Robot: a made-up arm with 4 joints.
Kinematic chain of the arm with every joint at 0, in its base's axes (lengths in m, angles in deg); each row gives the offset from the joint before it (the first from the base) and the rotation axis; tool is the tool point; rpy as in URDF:
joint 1: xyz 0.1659 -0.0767 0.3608 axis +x
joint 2: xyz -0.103 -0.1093 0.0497 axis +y
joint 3: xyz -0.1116 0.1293 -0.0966 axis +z
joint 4: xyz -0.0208 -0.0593 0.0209 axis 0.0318 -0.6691 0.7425
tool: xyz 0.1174 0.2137 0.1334 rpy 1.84 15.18 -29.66
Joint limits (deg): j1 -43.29..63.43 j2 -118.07..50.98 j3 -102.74..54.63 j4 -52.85..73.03
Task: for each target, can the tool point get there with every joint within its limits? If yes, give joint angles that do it. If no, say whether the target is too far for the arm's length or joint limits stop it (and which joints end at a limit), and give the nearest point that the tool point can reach.
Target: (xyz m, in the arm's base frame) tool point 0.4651 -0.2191 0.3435
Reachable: no: joint limits stop it (at a limit: joint 1, joint 4) | nearest point 0.2113 -0.1583 0.3663 | short by 0.262 m
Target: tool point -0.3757 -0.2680 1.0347
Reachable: no: too far | nearest point -0.1429 -0.1709 0.6927 | short by 0.425 m
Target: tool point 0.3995 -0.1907 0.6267
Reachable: no: joint limits stop it (at a limit: joint 1, joint 4) | nearest point 0.1885 -0.1294 0.5094 | short by 0.249 m
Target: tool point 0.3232 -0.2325 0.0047
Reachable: no: joint limits stop it (at a limit: joint 2, joint 4) | nearest point 0.2092 -0.1892 0.1037 | short by 0.157 m
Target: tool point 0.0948 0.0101 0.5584
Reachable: yes | joints 42.79 -85.78 33.88 -37.91
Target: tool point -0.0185 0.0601 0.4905
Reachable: yes | joints 20.39 -50.42 -30.84 23.34
